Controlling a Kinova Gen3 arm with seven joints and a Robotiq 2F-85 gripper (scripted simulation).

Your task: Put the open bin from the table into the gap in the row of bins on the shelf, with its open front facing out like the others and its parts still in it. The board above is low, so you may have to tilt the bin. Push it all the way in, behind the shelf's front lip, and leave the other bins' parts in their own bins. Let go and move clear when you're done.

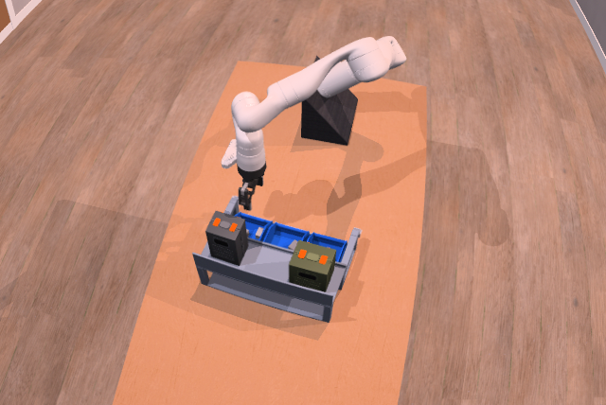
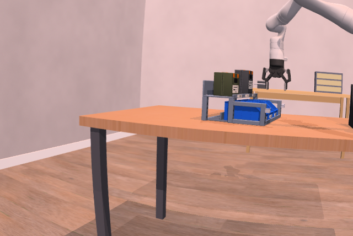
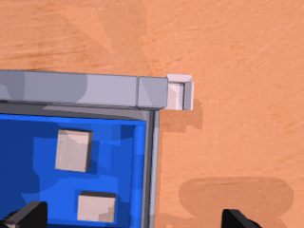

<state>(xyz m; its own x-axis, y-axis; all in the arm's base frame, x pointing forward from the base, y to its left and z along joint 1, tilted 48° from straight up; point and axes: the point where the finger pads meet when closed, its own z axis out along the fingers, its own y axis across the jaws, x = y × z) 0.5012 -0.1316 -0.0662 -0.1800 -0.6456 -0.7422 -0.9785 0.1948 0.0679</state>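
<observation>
My gripper is now 50 mm short of the grey block, 30 mm to the left of it and 120 mm above it. From my hand the other things lie so: grey shelf (130 mm ahead, 90 mm to the left, 70 mm below); then dark grey box (170 mm ahead, 40 mm to the right, 20 mm above); then olive box (210 mm ahead, 190 mm to the left, 10 mm above).
</observation>
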